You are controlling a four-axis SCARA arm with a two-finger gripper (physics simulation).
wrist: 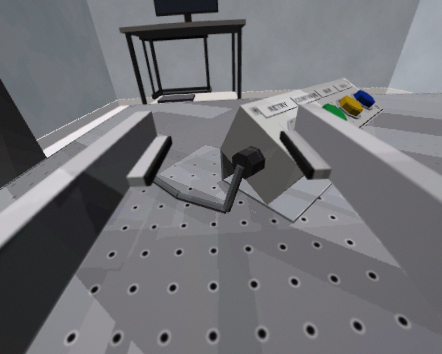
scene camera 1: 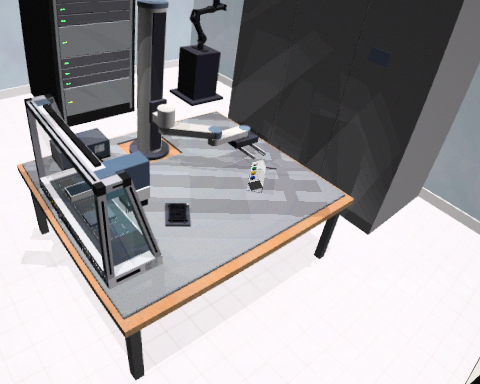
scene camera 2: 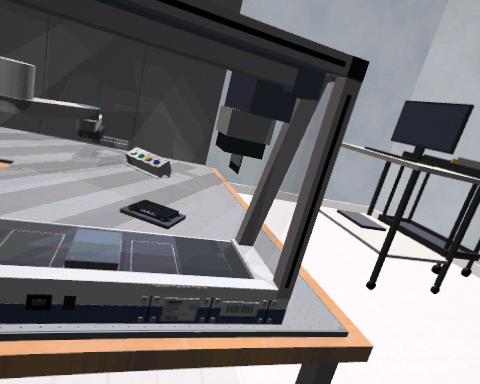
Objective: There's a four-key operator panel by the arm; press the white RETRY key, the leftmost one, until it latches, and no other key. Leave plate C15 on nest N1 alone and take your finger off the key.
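Where they show: gripper, fingertip midpoint: [wrist: 225, 124] [scene camera 1: 259, 156] [scene camera 2: 128, 145]; arm's base, origin of the base link: [scene camera 1: 149, 149].
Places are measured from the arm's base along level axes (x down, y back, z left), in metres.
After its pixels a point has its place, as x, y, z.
Observation:
The panel [scene camera 1: 256, 184] @(-0.063, -0.688, 0.262) [scene camera 2: 148, 166] [wrist: 255, 132] @(-0.079, -0.542, 0.426) stands on the table. Its white RETRY key [scene camera 1: 255, 164] @(-0.081, -0.555, 0.378) [scene camera 2: 134, 153] @(-0.077, -0.549, 0.372) is at the end nearest the arm; in the wrist view the right finger hides most of it, so whether it is latched cannot be told. Beyond it sit the green key [scene camera 2: 141, 156] @(-0.077, -0.580, 0.334) [wrist: 333, 111] @(-0.083, -0.577, 0.348), yellow key [scene camera 2: 149, 158] @(-0.082, -0.614, 0.301) [wrist: 351, 105] @(-0.081, -0.603, 0.314) and blue key [scene camera 2: 156, 162] @(-0.079, -0.643, 0.258) [wrist: 364, 98] @(-0.081, -0.634, 0.277). My gripper [scene camera 1: 259, 155] @(-0.095, -0.516, 0.450) [scene camera 2: 128, 145] @(-0.095, -0.516, 0.450) [wrist: 225, 124] @(-0.095, -0.516, 0.450) is shut to its narrow stance, a gap between the fingers, holding nothing, beside the RETRY end. A dark plate [scene camera 1: 177, 213] [scene camera 2: 154, 210] sits on a nest.
A black knob [wrist: 248, 161] @(-0.063, -0.527, 0.434) on a bent rod [wrist: 202, 202] @(-0.019, -0.533, 0.472) is at the panel's near side. A glass-sided enclosure [scene camera 1: 104, 235] @(-0.308, -0.851, -0.696) [scene camera 2: 320, 185] @(-0.303, -0.836, -0.706) stands at the table's edge, with a blue-grey unit [scene camera 1: 125, 170] @(-0.493, -0.778, -0.564) beside it. A tall dark cabinet [scene camera 1: 300, 90] rises behind the panel.

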